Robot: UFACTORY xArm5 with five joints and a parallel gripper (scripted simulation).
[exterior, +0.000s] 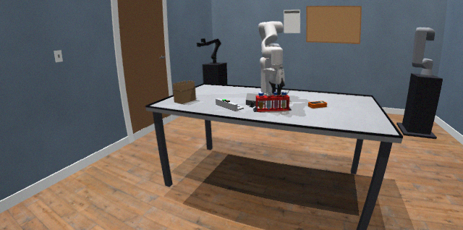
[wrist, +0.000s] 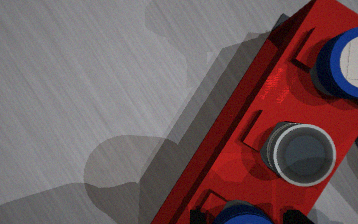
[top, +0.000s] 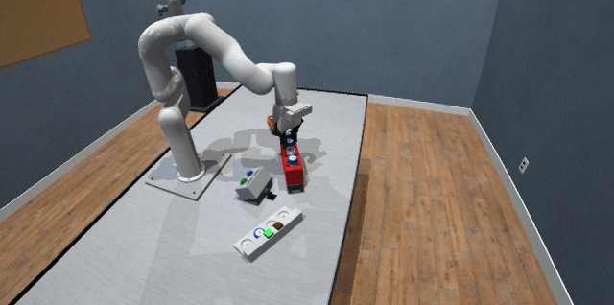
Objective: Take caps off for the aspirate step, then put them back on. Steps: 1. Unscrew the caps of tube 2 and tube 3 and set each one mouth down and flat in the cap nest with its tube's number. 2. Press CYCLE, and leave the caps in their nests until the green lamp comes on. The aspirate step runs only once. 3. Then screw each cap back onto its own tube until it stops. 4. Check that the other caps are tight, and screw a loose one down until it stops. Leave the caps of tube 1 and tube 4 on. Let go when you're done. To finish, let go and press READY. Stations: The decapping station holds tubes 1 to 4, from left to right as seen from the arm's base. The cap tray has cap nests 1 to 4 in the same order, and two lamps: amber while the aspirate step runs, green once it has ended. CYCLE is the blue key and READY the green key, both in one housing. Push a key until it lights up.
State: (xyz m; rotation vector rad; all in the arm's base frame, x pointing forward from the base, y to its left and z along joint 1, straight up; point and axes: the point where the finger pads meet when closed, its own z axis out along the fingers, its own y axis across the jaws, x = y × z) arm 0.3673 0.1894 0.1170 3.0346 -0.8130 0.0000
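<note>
Right now my hand is 10 mm above the blue-rimmed cap. Round my hand: grey key housing: 80 mm behind, 180 mm to the right, 80 mm below; then blue key: 90 mm behind, 160 mm to the right, 60 mm below; then green key: 100 mm behind, 200 mm to the right, 60 mm below.
</note>
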